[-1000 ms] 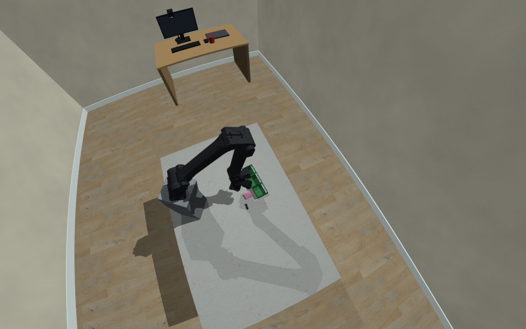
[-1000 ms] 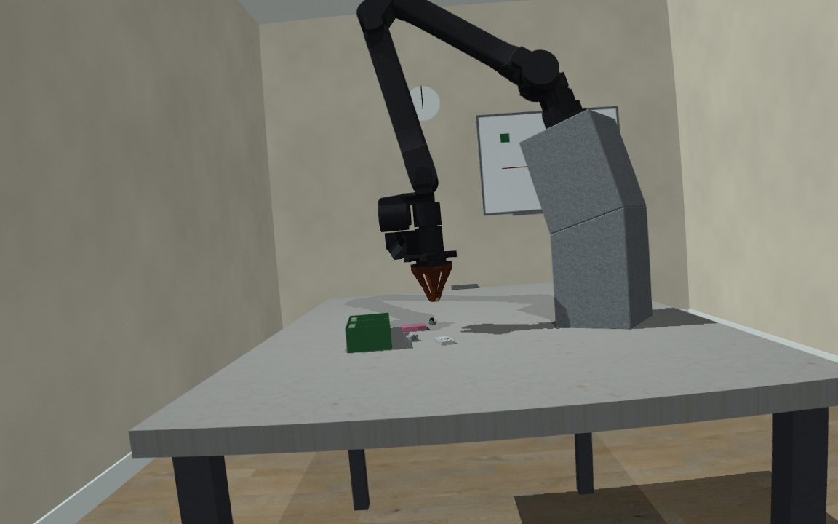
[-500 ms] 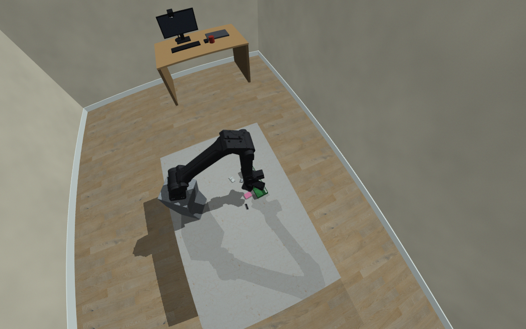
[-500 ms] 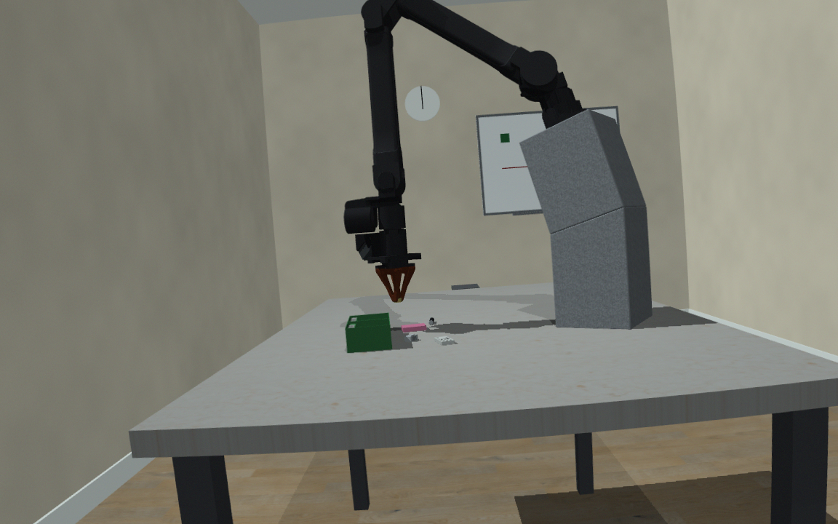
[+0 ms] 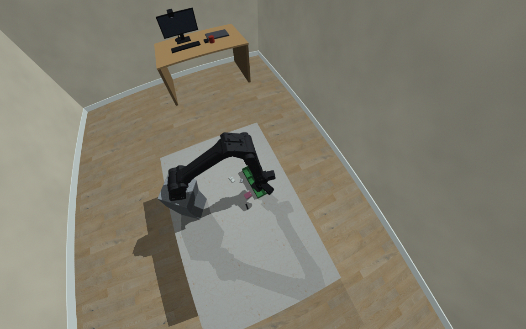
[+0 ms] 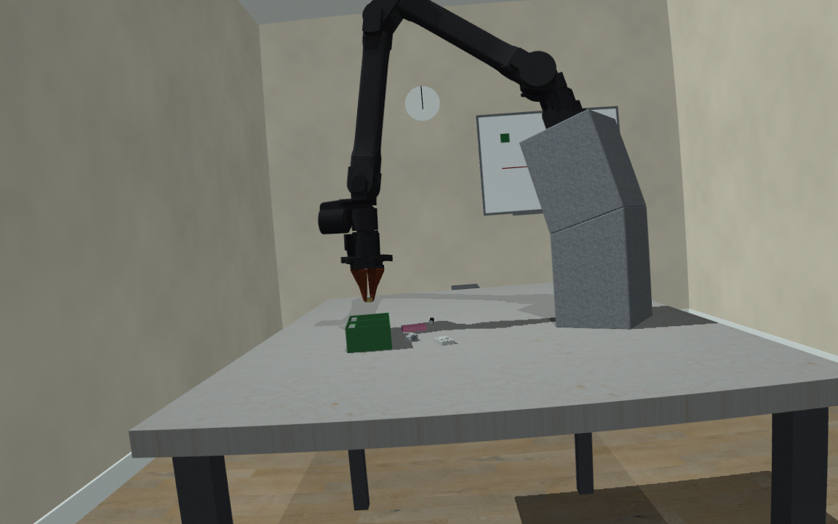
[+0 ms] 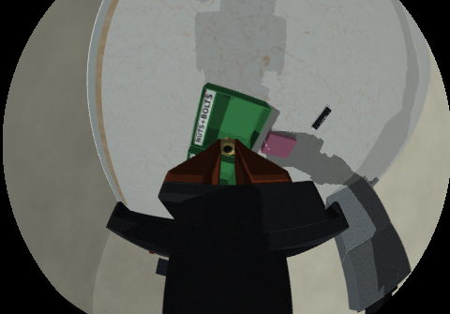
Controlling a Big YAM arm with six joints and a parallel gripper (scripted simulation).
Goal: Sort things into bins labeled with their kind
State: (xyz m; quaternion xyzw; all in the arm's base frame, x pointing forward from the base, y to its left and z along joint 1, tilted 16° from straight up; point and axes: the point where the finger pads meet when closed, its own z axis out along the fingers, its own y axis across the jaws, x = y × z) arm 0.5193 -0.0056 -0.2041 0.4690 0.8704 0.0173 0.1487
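The grey-white piece is 120 mm behind my hand, 120 mm to the left of it and 70 mm below it. The rest, counted from my hand: pink eraser (90 mm behind, 10 mm to the right, 70 mm below); brass nut (10 mm below); black battery (120 mm behind, 90 mm to the right, 70 mm below).
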